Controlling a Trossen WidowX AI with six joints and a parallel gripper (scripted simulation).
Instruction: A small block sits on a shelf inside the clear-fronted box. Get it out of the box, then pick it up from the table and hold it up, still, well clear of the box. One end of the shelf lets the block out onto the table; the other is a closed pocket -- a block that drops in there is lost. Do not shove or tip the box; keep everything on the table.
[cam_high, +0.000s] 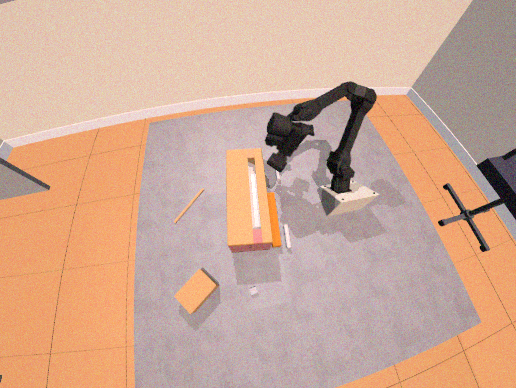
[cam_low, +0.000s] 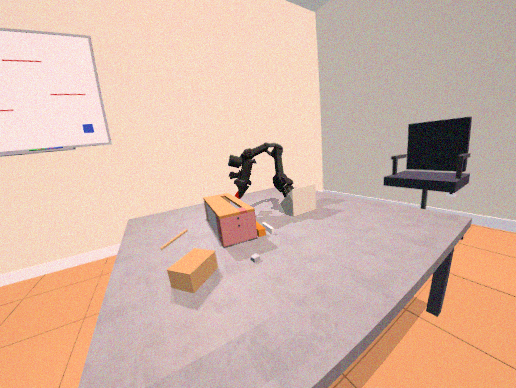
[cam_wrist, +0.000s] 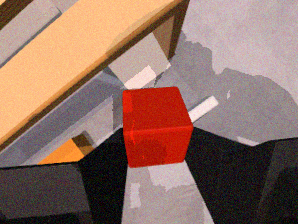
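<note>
Now: gripper tip 1 cm below the red block. From my gripper tip the other things lie so: box: 12 cm to the left, 9 cm ahead, 4 cm below; white cube: 45 cm to the left, 16 cm ahead, 10 cm below; orange strip: 20 cm to the left, 9 cm below, 4 cm ahead.
</note>
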